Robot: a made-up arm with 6 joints. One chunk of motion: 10 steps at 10 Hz.
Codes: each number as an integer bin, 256 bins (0 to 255) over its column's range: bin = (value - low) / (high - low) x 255, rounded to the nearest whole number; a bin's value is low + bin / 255 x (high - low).
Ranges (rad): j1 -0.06..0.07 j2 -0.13..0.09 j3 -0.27..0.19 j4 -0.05..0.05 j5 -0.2..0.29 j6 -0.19..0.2
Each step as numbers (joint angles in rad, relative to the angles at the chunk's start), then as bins.
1 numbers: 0.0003 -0.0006 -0.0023 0.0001 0.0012 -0.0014
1 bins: 118 150 148 128 105 123
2 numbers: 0.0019 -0.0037 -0.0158 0.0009 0.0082 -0.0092
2 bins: 121 146 141 130 108 118
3 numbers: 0.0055 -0.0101 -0.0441 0.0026 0.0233 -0.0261
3 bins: 128 139 125 134 116 107
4 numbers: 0.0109 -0.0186 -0.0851 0.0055 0.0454 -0.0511
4 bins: 139 129 102 142 128 91
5 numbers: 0.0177 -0.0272 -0.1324 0.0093 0.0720 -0.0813
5 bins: 152 119 76 151 142 71
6 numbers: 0.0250 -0.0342 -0.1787 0.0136 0.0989 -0.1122
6 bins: 167 111 51 162 156 51
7 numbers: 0.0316 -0.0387 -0.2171 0.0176 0.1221 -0.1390
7 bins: 180 106 29 172 168 33
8 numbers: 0.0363 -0.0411 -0.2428 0.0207 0.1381 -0.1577
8 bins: 189 103 15 180 176 21
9 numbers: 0.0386 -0.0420 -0.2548 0.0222 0.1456 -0.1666
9 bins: 193 102 8 184 180 15
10 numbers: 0.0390 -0.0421 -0.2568 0.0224 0.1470 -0.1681
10 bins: 194 102 7 185 181 14
